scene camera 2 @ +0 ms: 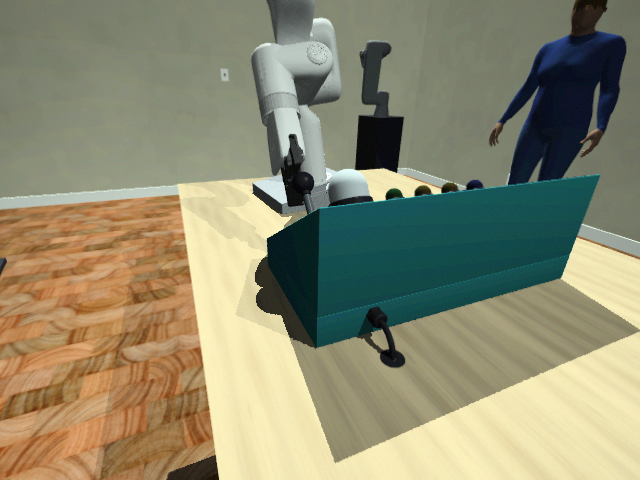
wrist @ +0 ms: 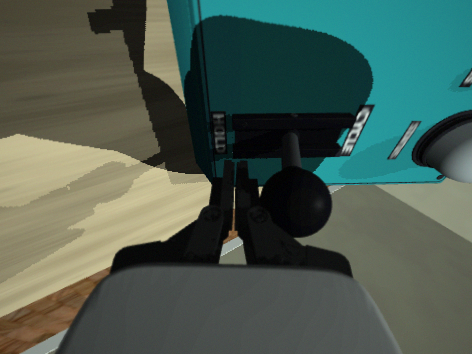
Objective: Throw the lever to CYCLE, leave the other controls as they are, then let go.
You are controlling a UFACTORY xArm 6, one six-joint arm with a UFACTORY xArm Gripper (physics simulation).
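Frame: origin at the arm's base, x ahead, y left, z up, level; millimetres.
Where they show: gripper, fingertip midpoint: [scene camera 2: 297, 205] [wrist: 234, 175].
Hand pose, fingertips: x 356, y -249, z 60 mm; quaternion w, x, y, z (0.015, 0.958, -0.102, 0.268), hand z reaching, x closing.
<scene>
Each offset is from my fingertips to the top centre of the thing. "*": to the spot under its first point. Level surfaces: height alone.
The lever, a black ball knob {37 mm ahead, 1 mm left, 65 mm up} [scene camera 2: 303, 182] [wrist: 300, 202] on a grey shaft, rises from a black slot {* 68 mm ahead, 16 mm left, 10 mm down} [wrist: 295, 117] on the teal console [scene camera 2: 439, 253] [wrist: 415, 50]. In the wrist view its shaft stands near the middle of the slot, between the HOLD label {* 15 mm ahead, 7 mm left, 51 mm down} [wrist: 219, 132] at the left end and the CYCLE label {* 127 mm ahead, 12 mm right, 13 mm up} [wrist: 357, 131] at the right end. My gripper [wrist: 234, 175] is shut and empty. It is on the HOLD side of the knob, its right finger right beside the ball; whether they touch is unclear. In the scene view the knob partly hides the gripper.
A white dome {* 217 mm ahead, 49 mm right, 93 mm up} [scene camera 2: 348, 186] [wrist: 457, 155] sits beside the lever on the CYCLE side. Several knobs, among them a green knob {* 222 mm ahead, 23 mm left, 78 mm up} [scene camera 2: 394, 192] and a blue knob {* 242 mm ahead, 164 mm left, 77 mm up} [scene camera 2: 474, 183], show above the console's back edge. A black cable {* 288 mm ahead, 26 mm right, 87 mm down} [scene camera 2: 388, 334] runs from the console's back into the table {117 mm down} [scene camera 2: 248, 361].
</scene>
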